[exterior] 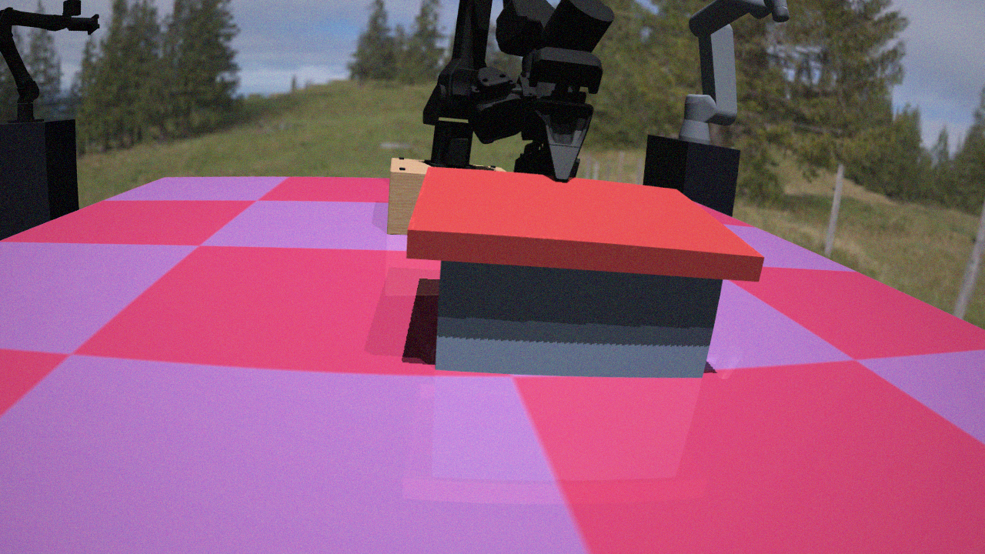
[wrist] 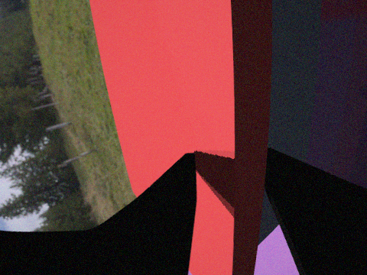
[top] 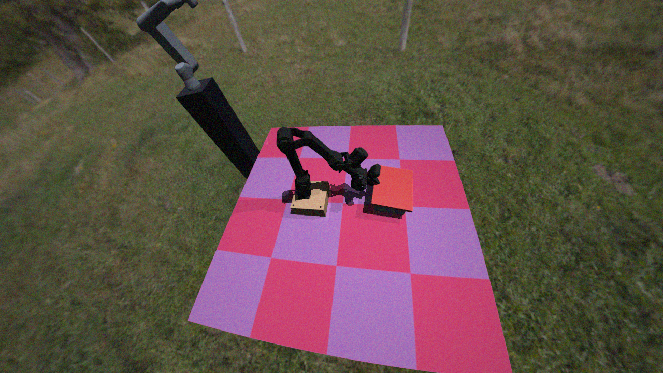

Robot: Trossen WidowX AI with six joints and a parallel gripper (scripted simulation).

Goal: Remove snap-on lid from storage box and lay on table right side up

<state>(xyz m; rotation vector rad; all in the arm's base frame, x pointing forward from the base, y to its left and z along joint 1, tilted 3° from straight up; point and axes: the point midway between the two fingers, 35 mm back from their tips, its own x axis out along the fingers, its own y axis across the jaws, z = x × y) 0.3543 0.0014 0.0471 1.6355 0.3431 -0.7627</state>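
Right now the orange-red lid is 8 cm ahead of my gripper tip and 2 cm to the right of it. Round my gripper tip: grey-blue storage box (7 cm ahead, 5 cm below, 2 cm to the right).
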